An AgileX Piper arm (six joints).
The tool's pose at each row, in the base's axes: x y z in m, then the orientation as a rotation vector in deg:
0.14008, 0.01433, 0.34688, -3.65, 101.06, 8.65
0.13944, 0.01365, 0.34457, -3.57, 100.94, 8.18
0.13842, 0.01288, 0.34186, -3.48, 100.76, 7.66
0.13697, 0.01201, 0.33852, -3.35, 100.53, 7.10
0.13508, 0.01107, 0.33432, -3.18, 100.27, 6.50
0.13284, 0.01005, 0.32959, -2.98, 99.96, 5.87
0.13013, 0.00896, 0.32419, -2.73, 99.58, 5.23
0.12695, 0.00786, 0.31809, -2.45, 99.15, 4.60
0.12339, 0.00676, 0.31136, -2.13, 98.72, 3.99
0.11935, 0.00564, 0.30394, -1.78, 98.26, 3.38
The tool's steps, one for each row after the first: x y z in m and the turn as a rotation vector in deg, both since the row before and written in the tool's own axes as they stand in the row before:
0.00236, -0.00075, -0.00028, 0.36, -0.13, -0.22
0.00283, -0.00081, -0.00058, 0.39, -0.19, -0.24
0.00352, -0.00088, -0.00090, 0.44, -0.24, -0.24
0.00445, -0.00094, -0.00119, 0.49, -0.27, -0.24
0.00503, -0.00100, -0.00146, 0.53, -0.32, -0.24
0.00577, -0.00105, -0.00183, 0.56, -0.39, -0.21
0.00653, -0.00104, -0.00221, 0.57, -0.44, -0.19
0.00719, -0.00103, -0.00252, 0.58, -0.44, -0.15
0.00793, -0.00104, -0.00294, 0.60, -0.47, -0.13

